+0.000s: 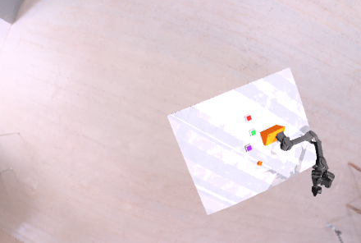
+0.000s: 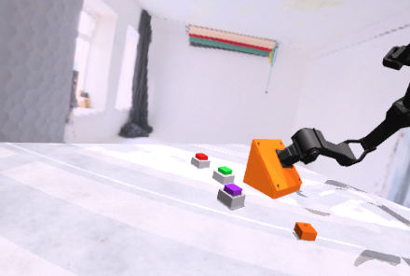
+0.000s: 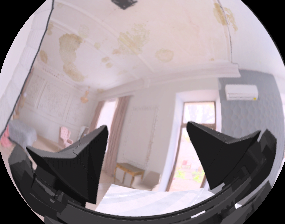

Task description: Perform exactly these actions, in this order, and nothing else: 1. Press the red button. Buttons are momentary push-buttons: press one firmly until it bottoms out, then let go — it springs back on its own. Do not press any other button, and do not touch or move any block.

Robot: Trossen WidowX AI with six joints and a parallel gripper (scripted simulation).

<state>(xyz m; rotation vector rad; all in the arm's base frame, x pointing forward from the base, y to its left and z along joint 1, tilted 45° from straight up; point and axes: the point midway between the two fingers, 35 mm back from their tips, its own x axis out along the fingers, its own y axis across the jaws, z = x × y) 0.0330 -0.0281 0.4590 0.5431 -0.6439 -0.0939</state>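
My gripper tip is 15 cm short of the red button, 50 cm to the left of it and 42 cm above it. Round my gripper tip: purple button (21 cm ahead, 27 cm to the right, 42 cm below); then orange block (15 cm ahead, 11 cm to the right, 45 cm below); then green button (15 cm ahead, 38 cm to the right, 42 cm below).
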